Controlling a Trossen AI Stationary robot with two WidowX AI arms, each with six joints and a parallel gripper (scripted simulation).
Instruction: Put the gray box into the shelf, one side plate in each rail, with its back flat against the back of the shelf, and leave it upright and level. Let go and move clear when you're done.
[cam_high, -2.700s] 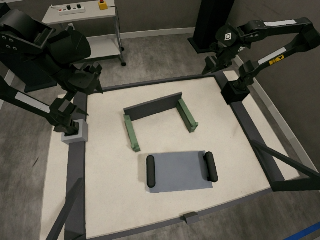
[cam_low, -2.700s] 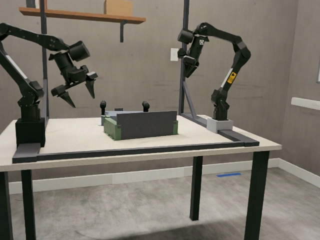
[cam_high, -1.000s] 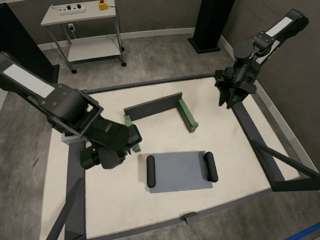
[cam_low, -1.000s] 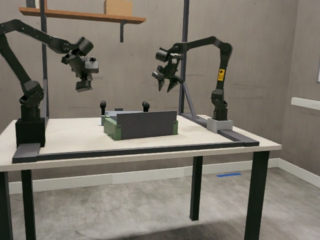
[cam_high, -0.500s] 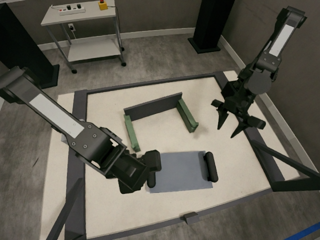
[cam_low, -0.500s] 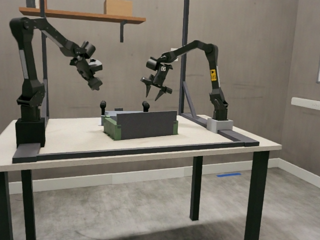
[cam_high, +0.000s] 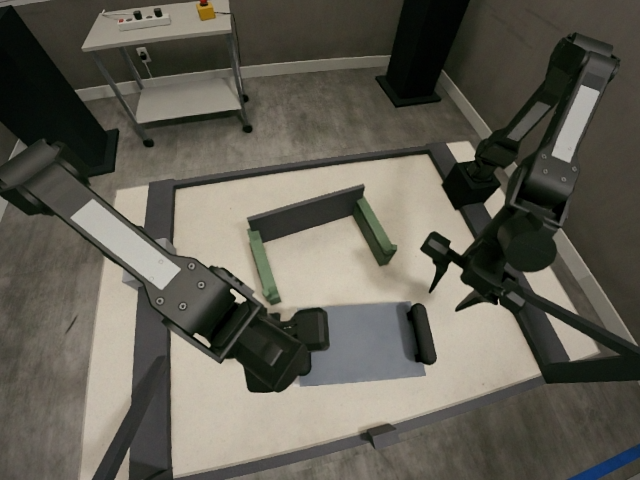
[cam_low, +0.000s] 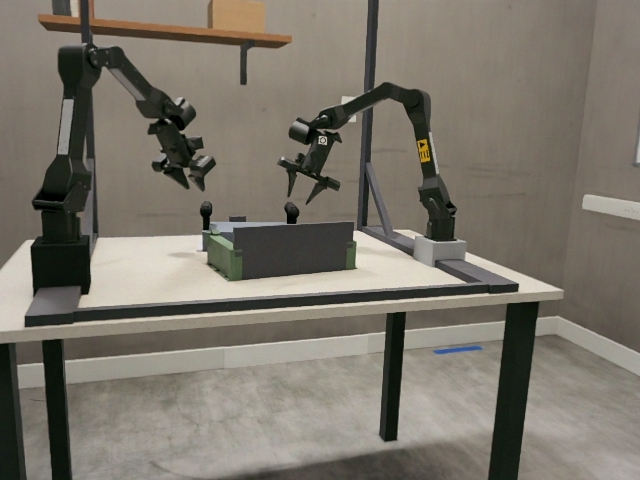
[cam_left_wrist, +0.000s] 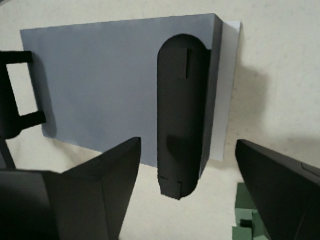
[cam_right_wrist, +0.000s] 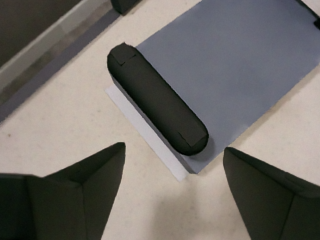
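Now: right hand 17 cm to the right of the gray box, 14 cm above it and 2 cm past it. Also, from my right hand: dark frame bar 53 cm ahead, 18 cm below, 13 cm to the left; then dark back wall 31 cm ahead, 19 cm to the left, 11 cm below.
Now: left hand 15 cm to the left of the gray box, 11 cm above it and 3 cm past it. The rest, counted from my left hand: dark frame bar: 52 cm ahead, 19 cm to the right, 15 cm below; dark back wall: 30 cm ahead, 13 cm to the right, 8 cm below.
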